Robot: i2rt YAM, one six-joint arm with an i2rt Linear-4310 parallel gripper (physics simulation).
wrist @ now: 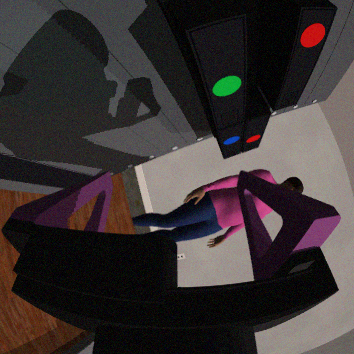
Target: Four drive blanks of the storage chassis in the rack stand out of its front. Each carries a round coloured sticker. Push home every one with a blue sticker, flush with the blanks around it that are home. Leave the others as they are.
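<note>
A dark drive blank with a green sticker (pixel 227 86) stands out of the grey chassis front (pixel 175 100), large and near, at the upper middle of the wrist view. A blank with a red sticker (pixel 313 35) stands out at the upper right. Beyond the green one, farther off, a blank with a blue sticker (pixel 231 140) shows beside another blank with a red sticker (pixel 253 138). Their sides are dark, so how far each stands out is hard to tell. My gripper (pixel 174 177) is open, with its purple fingers wide apart and no thing between them. The blanks are beyond its fingertips.
A person in a pink top and blue trousers (pixel 220 205) shows in the background, seen sideways between and behind the fingers. A pale wall (pixel 320 160) is behind the person. Wooden floor (pixel 30 300) shows at the left. A dark shadow (pixel 55 70) falls across the chassis front.
</note>
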